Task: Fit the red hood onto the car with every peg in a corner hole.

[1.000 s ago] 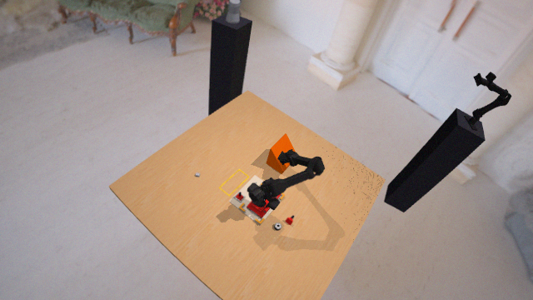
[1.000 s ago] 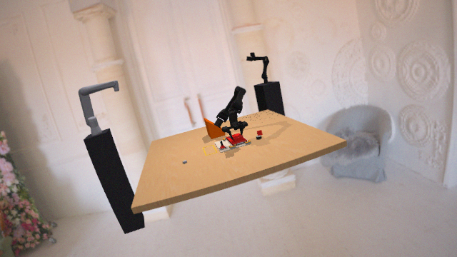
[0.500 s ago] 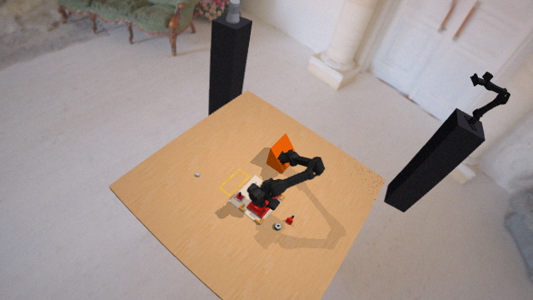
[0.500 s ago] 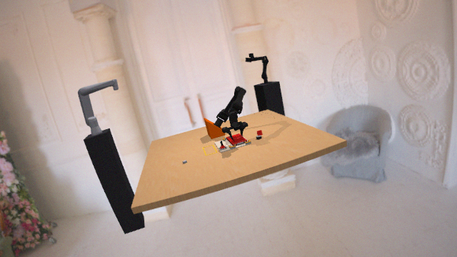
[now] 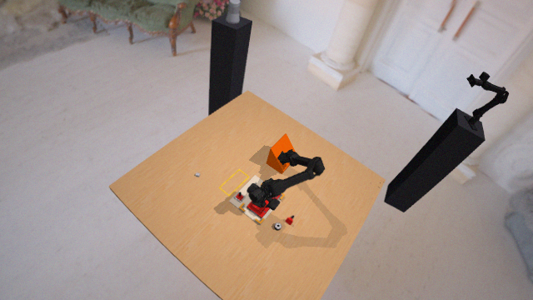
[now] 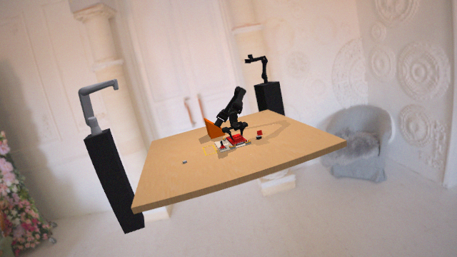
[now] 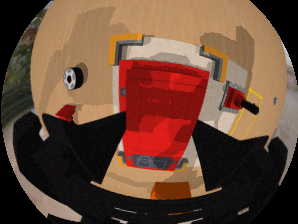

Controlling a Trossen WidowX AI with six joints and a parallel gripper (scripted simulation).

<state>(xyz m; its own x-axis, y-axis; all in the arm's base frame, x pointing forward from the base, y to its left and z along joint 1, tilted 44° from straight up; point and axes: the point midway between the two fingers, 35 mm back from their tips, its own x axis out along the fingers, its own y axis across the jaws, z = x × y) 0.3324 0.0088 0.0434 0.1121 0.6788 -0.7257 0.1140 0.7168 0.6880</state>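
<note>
Right now my gripper tip is right at the red hood. Round my gripper tip: jig 30 mm behind, 20 mm to the right, 30 mm below; grey wheel 60 mm ahead, 150 mm to the left, 30 mm below.
</note>
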